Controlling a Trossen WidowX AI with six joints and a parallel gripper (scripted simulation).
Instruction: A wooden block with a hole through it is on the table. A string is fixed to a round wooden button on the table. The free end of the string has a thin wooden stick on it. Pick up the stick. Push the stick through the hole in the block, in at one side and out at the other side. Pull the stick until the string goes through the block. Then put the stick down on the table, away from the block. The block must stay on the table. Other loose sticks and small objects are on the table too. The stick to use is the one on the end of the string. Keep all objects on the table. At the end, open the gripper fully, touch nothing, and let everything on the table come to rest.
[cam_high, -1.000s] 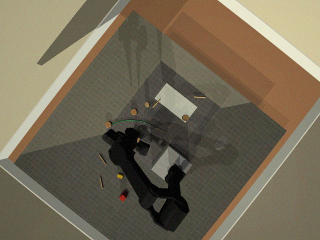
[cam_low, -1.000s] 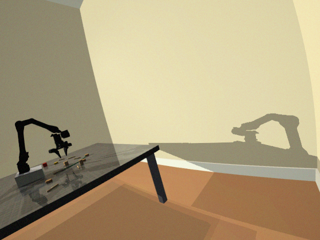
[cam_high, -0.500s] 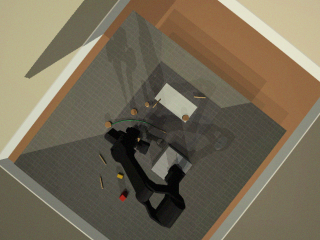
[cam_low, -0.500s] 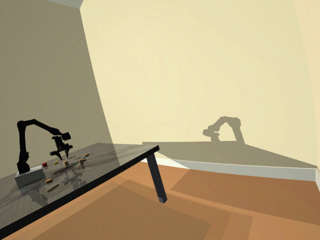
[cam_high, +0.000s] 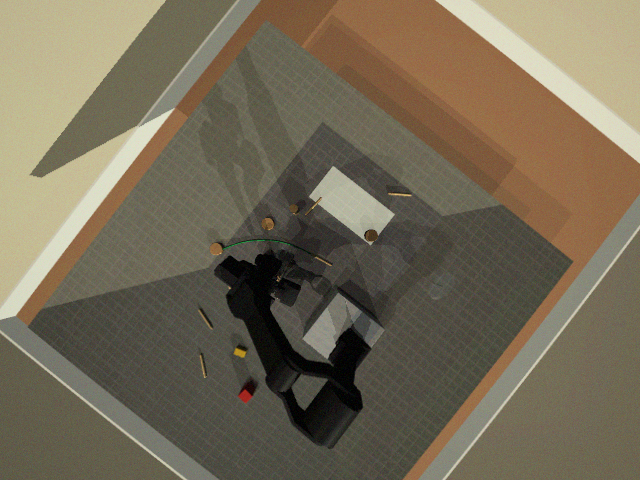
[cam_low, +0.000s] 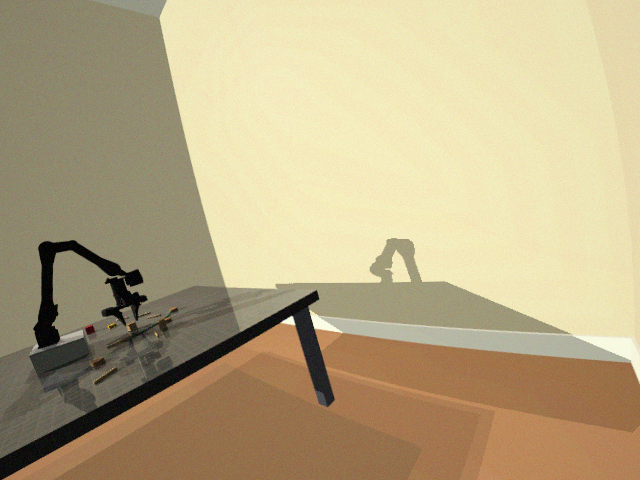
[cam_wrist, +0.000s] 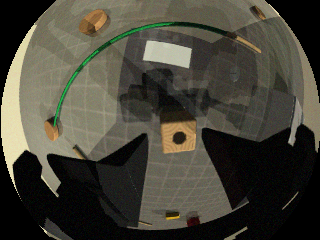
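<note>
My gripper tip is now 10 mm above the wooden block. The rest, counted from my gripper tip: yellow cube 90 mm behind, 250 mm to the left, 20 mm below; then round button 200 mm ahead, 60 mm to the left, 20 mm below; then thin wooden stick 60 mm behind, 140 mm to the right, 30 mm below.
</note>
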